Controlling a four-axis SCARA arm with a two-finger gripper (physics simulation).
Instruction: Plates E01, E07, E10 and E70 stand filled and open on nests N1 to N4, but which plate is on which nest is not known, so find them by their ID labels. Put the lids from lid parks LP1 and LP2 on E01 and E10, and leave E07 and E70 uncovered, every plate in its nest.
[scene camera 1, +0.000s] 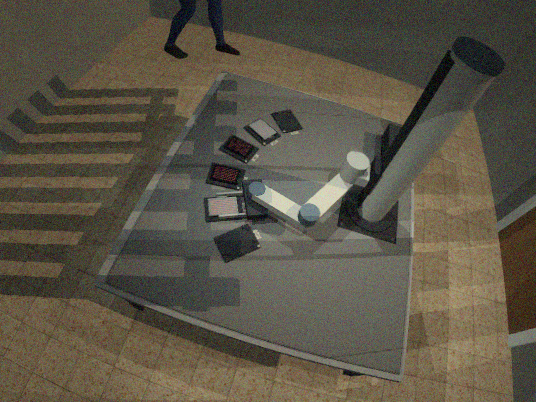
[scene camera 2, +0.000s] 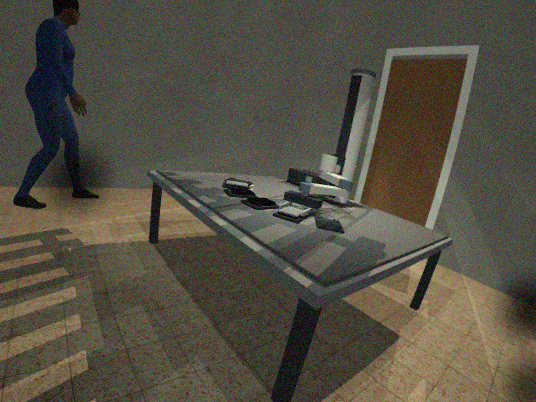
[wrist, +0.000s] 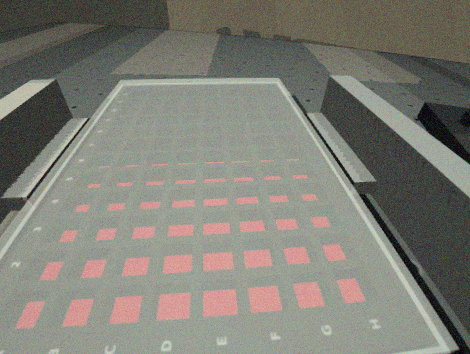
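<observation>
My gripper is shut on a clear lid, one finger along each long side. The lid is level and sits on, or very close above, a plate with pink-red wells; a small gap cannot be ruled out. Another plate wears a pale lid. Two open plates with dark red wells stand in nests between these two; they also show in scene camera 2. The ID labels are too small to read. No label shows in the wrist view.
Two dark flat lid parks without lids lie at the ends of the arc, one at the back and one at the near end. The arm's column stands on the table's right. A person in blue stands beyond the table.
</observation>
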